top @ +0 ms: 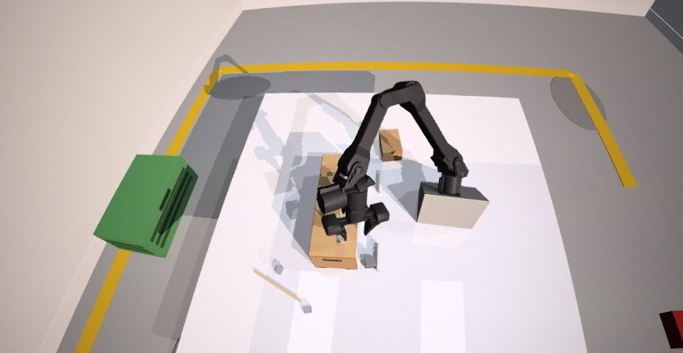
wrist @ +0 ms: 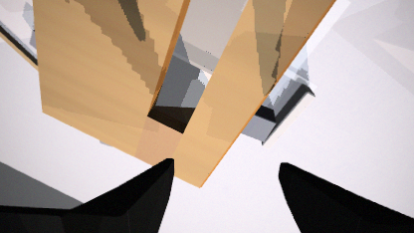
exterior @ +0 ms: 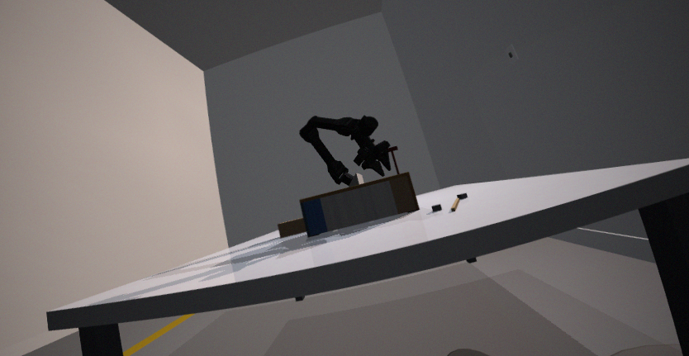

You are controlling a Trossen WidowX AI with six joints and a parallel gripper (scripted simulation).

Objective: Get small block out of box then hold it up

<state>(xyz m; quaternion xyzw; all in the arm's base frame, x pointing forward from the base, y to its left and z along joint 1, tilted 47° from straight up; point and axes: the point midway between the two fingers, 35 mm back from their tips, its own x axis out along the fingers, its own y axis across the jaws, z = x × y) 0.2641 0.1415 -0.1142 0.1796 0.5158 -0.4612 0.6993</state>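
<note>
Now: the grey block 14 cm below my gripper tip, 5 cm behind it and 3 cm to the left of it. Also, from my gripper tip: long wooden box 13 cm to the right, 9 cm below, 5 cm ahead; thin stick 24 cm ahead, 17 cm to the left, 15 cm below; small brown box 46 cm to the right, 12 cm below, 4 cm behind.
</note>
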